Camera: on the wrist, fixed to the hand. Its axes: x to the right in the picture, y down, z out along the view.
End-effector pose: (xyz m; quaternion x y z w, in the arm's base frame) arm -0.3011 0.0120 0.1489 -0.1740 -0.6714 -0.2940 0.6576
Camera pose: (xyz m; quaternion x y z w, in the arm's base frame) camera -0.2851 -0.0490 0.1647 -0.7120 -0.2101 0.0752 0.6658
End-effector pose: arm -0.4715 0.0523 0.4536 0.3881 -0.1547 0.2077 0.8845
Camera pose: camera -0.4287 0.0747 0.4101 -0.0724 -0.3452 0.7452 0.5660
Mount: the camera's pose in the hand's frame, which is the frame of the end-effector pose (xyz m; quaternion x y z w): 0.0237 -0.0342 -0.0499 -0.2401 0.0865 0.6867 0.6807
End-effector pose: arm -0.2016 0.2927 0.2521 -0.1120 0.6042 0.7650 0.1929
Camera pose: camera -0.2113 0.2549 0.2002 -0.2262 -0.3212 -0.7886 0.4732
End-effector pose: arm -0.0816 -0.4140 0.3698 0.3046 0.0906 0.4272 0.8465
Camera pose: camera -0.0647 -0.3891 0.3122 0.0294 -0.1768 0.9201 0.3481
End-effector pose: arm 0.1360 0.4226 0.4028 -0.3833 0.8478 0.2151 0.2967
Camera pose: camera 0.1332 0.3597 0.4188 -0.2314 -0.8143 -0.5206 0.1111
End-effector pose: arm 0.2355 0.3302 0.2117 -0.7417 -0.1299 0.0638 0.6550
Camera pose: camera 0.2677 0.2928 0.2540 -0.7568 0.4622 0.3978 0.2352
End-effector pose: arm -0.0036 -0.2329 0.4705 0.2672 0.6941 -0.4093 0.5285
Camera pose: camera -0.0639 -0.2098 0.4630 0.5670 0.4330 0.2741 0.6449
